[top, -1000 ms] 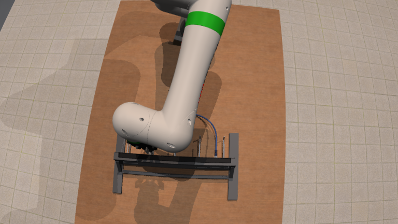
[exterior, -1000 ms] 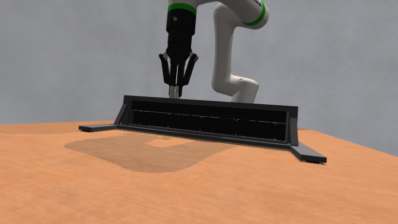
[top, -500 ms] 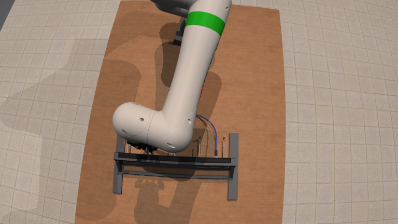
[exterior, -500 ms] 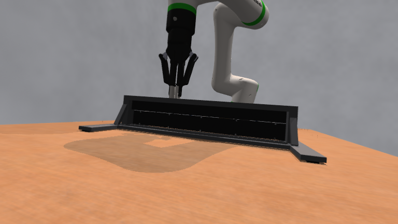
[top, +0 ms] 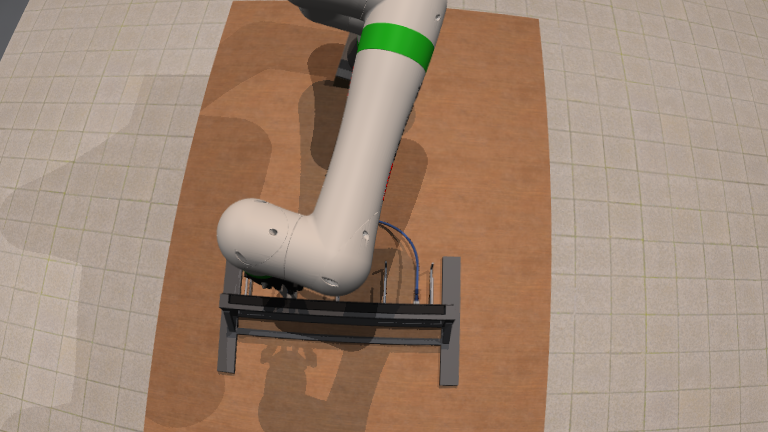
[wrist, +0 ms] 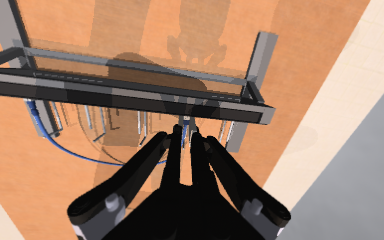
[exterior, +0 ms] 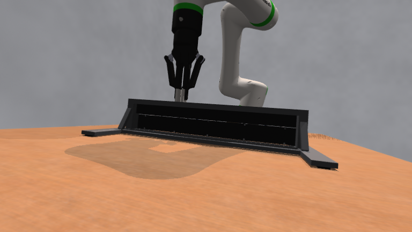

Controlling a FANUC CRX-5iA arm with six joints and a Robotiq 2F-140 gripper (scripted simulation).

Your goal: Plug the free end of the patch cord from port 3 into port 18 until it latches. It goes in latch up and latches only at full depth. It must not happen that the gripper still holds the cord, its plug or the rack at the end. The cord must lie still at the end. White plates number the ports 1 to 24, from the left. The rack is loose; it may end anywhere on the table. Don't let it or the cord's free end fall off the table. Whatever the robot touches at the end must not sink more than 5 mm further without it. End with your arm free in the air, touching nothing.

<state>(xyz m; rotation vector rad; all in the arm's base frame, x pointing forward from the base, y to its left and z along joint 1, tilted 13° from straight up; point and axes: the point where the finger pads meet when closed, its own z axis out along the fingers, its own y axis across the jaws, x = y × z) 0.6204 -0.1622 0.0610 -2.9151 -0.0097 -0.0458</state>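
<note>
The grey cord plug is 3 cm below my hand and 1 cm ahead of it.
</note>
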